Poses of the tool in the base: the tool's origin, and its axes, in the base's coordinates. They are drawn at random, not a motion.
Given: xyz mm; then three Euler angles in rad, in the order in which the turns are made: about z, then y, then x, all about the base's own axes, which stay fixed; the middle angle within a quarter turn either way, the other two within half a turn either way.
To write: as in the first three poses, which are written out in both.
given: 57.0 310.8 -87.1 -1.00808 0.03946 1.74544
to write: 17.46 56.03 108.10 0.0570 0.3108 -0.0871
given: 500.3 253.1 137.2 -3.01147 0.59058 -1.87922
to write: 145.53 2.52 104.62 0.5003 0.2531 0.1372
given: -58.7 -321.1 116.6 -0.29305 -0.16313 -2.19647
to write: 17.35 -8.23 -125.72 -0.0587 -0.3211 0.1166
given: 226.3 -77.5 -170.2 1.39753 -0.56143 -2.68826
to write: -80.21 30.93 152.51 0.2263 -0.0775 -0.1702
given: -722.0 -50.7 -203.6 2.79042 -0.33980 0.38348
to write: 153.77 9.30 -27.63 -0.7220 -0.0507 -0.2036
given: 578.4 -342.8 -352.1 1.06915 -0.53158 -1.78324
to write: 7.34 65.30 -115.78 0.5784 -0.3428 -0.3521
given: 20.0 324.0 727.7 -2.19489 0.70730 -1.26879
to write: 164.74 -62.59 60.59 0.0200 0.3240 0.7277
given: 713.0 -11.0 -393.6 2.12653 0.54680 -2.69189
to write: -124.91 38.05 -167.65 0.7130 -0.0110 -0.3936
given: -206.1 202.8 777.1 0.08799 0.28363 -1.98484
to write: -16.90 -1.82 -112.73 -0.2061 0.2028 0.7771
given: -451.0 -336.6 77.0 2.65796 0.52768 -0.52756
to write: 140.69 -8.69 40.96 -0.4510 -0.3366 0.0770
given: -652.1 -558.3 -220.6 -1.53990 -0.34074 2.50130
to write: 87.90 37.26 -161.74 -0.6521 -0.5583 -0.2206
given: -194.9 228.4 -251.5 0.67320 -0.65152 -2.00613
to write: 15.03 49.93 -121.40 -0.1949 0.2284 -0.2515
